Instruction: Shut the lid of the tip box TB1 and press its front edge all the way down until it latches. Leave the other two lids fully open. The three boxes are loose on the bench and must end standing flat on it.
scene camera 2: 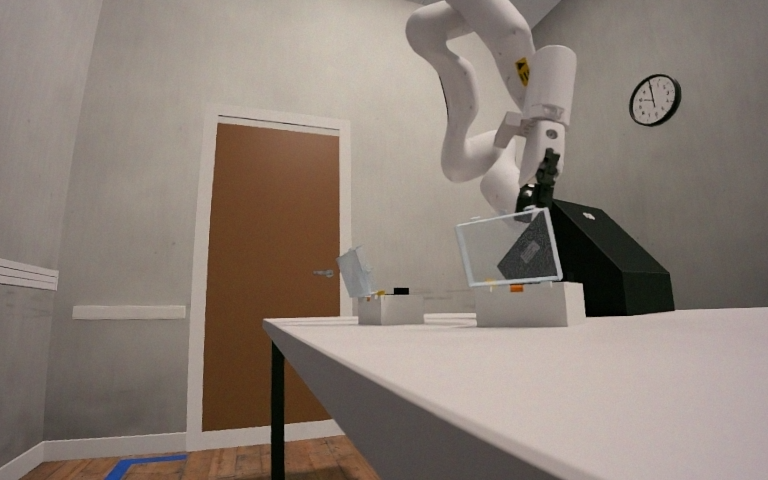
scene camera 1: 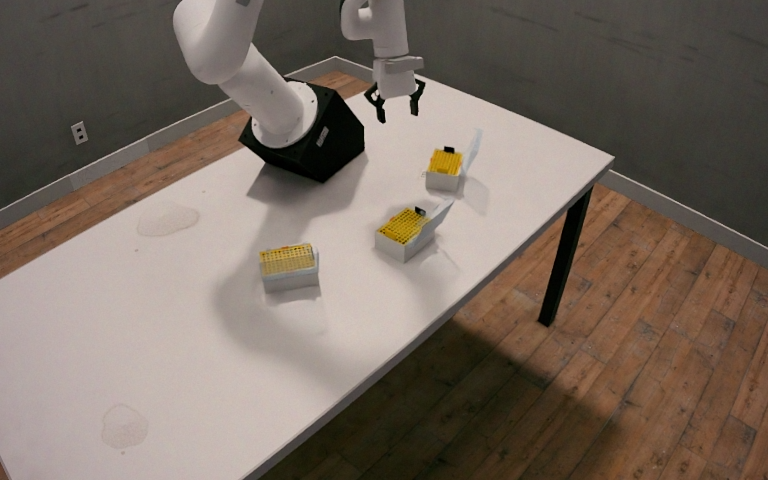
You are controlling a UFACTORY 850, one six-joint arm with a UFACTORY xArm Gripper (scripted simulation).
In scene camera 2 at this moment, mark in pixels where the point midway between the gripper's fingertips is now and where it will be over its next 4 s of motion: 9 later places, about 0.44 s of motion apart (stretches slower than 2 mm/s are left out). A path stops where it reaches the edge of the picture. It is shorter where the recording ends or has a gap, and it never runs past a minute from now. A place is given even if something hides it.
My gripper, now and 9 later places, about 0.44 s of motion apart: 531,215; 566,210; 574,223; 578,256; 583,291; 583,300; 582,289; 578,253; 574,220; 572,214
